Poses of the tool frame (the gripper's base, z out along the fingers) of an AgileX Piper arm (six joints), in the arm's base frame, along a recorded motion.
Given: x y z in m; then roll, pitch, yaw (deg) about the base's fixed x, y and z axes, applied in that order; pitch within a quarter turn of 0, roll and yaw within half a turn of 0.
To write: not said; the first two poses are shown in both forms.
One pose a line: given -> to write
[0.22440 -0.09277 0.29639 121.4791 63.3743 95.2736] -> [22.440 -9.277 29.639 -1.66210 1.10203 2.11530]
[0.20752 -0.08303 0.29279 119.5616 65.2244 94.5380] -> [20.752 -8.303 29.279 -1.64787 1.12563 2.07161]
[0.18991 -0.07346 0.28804 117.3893 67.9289 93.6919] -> [18.991 -7.346 28.804 -1.63031 1.15183 2.00966]
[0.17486 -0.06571 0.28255 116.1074 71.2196 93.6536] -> [17.486 -6.571 28.255 -1.62403 1.17501 1.94709]
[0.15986 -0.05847 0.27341 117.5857 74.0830 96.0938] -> [15.986 -5.847 27.341 -1.64932 1.19058 1.92005]
